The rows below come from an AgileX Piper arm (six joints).
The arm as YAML. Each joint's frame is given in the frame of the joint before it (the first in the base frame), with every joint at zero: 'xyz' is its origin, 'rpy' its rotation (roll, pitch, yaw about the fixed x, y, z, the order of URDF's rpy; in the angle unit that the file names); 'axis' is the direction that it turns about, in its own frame. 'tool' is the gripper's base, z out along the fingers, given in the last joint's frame.
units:
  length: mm
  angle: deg
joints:
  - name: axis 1
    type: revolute
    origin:
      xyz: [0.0, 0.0, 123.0]
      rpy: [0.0, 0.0, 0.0]
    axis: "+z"
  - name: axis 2
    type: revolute
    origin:
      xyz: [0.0, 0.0, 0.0]
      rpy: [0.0, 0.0, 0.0]
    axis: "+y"
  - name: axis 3
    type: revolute
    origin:
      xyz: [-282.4, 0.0, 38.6]
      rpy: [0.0, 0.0, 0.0]
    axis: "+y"
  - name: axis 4
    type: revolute
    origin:
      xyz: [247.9, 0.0, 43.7]
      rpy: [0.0, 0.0, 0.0]
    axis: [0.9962, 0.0, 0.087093]
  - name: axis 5
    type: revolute
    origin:
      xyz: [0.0, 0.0, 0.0]
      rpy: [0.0, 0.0, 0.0]
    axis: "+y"
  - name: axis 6
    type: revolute
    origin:
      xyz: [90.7, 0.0, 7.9]
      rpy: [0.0, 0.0, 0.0]
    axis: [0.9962, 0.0, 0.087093]
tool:
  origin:
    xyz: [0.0, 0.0, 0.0]
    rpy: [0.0, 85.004, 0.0]
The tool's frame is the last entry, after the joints.
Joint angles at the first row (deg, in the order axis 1, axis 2, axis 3, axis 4, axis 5, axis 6):
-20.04 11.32 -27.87 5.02 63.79 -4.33
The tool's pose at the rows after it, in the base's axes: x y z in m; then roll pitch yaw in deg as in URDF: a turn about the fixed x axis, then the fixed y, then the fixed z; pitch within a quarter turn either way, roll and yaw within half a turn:
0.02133 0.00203 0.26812 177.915 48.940 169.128
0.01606 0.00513 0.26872 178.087 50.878 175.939
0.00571 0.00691 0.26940 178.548 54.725 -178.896
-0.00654 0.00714 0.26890 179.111 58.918 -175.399
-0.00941 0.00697 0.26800 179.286 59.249 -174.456
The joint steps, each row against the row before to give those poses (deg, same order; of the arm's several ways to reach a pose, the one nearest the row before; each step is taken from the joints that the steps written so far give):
5.95 -1.10 0.00 0.00 0.13 -0.01
6.68 -1.94 0.00 0.00 0.00 0.01
4.76 -3.87 0.00 0.01 0.01 -0.06
3.01 -4.54 0.00 -0.01 0.34 0.01
0.77 -0.91 0.00 -0.04 0.57 0.00

